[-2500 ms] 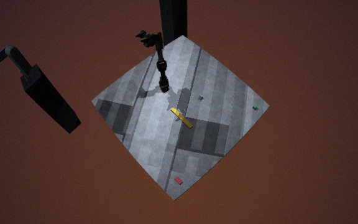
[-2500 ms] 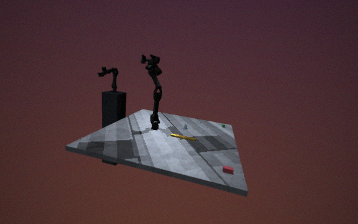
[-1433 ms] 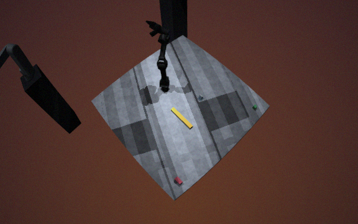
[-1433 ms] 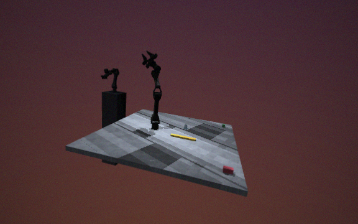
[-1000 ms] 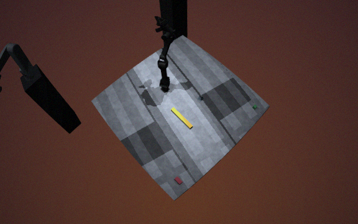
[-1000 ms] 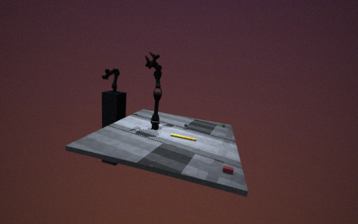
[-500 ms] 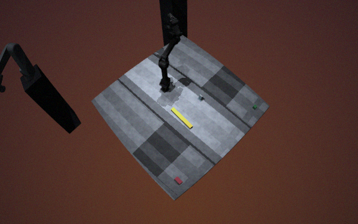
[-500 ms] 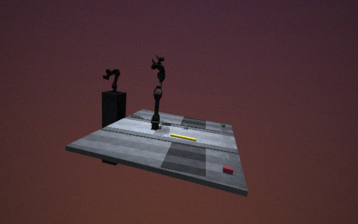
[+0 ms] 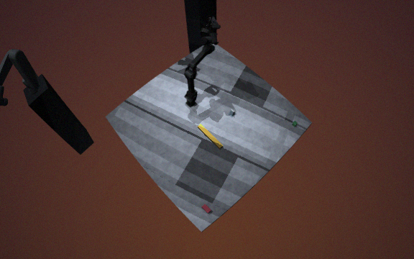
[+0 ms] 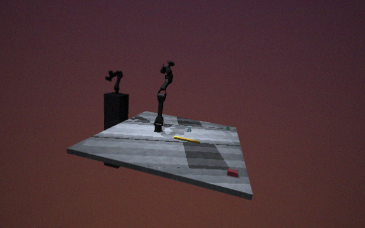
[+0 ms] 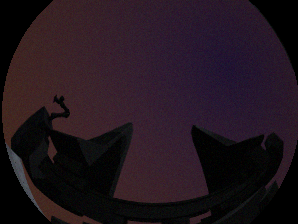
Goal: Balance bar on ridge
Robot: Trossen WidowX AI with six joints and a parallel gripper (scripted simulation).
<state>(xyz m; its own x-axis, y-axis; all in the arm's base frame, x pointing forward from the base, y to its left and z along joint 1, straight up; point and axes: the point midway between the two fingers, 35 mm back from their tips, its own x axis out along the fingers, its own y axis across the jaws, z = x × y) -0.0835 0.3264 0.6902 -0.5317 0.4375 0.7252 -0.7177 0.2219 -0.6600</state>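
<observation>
My gripper tip is now 710 mm above the yellow bar, 430 mm to the left of it and 430 mm short of it. Round my gripper tip: small red block: 840 mm to the right, 840 mm ahead, 700 mm below; then small green cube: 840 mm ahead, 700 mm below, 160 mm to the left.
</observation>
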